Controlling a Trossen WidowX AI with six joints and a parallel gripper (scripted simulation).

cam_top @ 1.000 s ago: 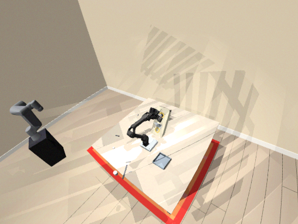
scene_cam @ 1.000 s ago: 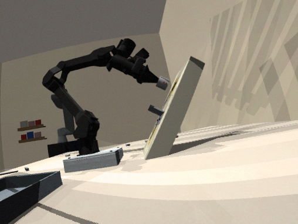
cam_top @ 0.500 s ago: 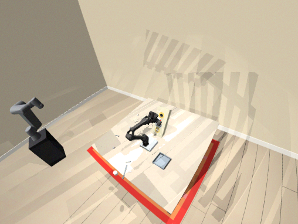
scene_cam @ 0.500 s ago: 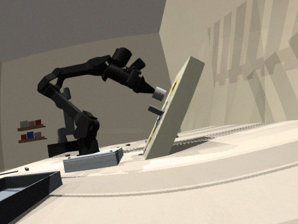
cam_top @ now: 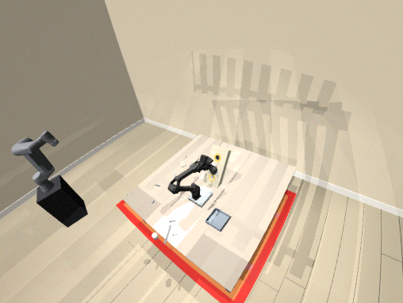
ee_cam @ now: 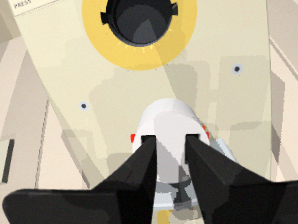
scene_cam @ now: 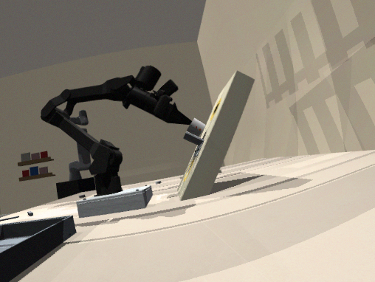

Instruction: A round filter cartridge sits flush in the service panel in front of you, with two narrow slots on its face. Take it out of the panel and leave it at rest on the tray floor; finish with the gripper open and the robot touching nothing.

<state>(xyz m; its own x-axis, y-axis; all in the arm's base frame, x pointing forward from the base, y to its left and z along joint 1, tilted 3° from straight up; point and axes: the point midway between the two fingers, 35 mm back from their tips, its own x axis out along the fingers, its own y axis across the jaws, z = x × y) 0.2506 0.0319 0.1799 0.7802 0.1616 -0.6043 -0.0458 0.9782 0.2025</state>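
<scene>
My gripper tip is now 2 cm above the round filter cartridge and 1 cm short of it. The rest, counted from my gripper tip: service panel 5 cm below, 5 cm ahead, 1 cm to the left; then grey ledge 7 cm below; then tray 33 cm to the right, 29 cm behind, 19 cm below.
</scene>
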